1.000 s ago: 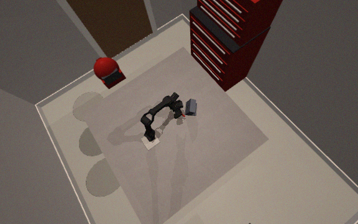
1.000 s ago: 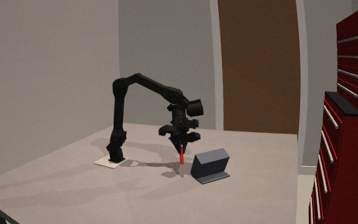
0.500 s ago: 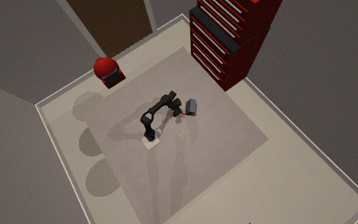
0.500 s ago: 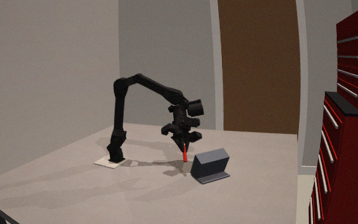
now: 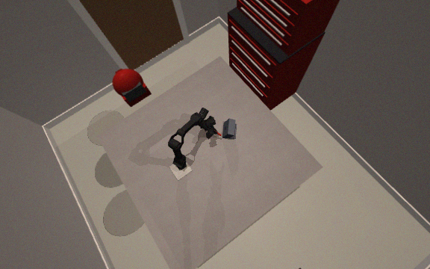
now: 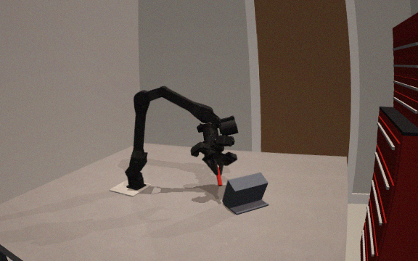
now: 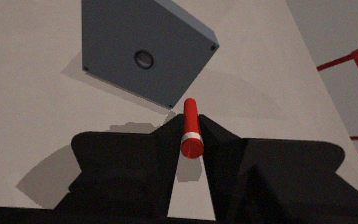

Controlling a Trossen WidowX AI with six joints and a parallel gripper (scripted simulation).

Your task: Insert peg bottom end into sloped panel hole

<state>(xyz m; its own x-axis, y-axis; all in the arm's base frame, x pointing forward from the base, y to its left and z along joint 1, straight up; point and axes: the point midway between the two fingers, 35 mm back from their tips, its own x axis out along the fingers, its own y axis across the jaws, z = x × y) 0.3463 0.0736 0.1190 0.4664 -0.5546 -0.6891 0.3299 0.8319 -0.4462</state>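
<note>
My gripper tip is now 100 mm short of the grey sloped panel and 50 mm above it. The rest, counted from my gripper tip: red peg: 10 mm behind, 10 mm to the left, 10 mm above.
</note>
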